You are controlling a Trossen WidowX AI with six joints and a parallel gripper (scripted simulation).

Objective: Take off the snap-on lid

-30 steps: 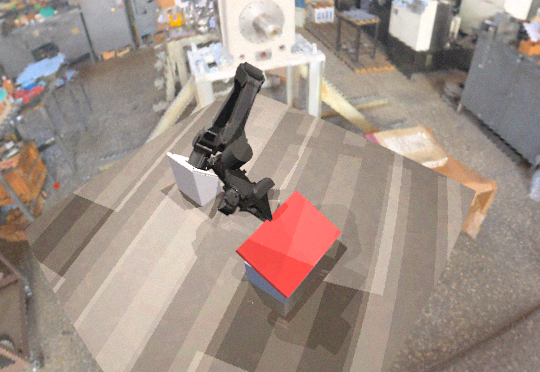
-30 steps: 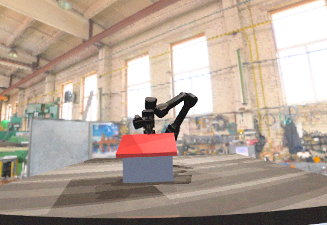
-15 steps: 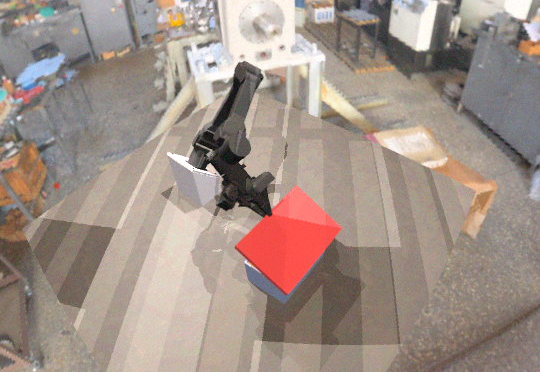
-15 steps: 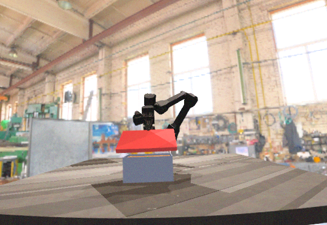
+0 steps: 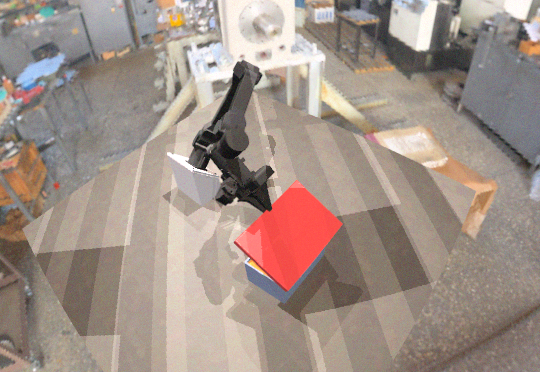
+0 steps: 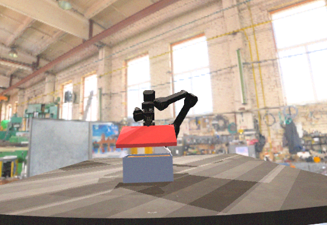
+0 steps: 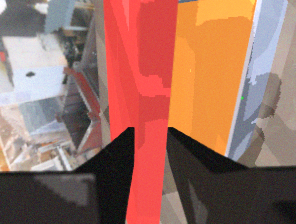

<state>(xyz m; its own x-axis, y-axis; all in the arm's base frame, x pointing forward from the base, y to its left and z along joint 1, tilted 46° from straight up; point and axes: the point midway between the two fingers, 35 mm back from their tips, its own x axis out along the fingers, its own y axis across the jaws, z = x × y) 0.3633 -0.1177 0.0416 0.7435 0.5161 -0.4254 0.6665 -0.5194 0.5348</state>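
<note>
The flat red lid is 7 cm ahead of my gripper tip and 3 cm below it. Also, from my gripper tip: storage box 5 cm ahead, 17 cm below.
</note>
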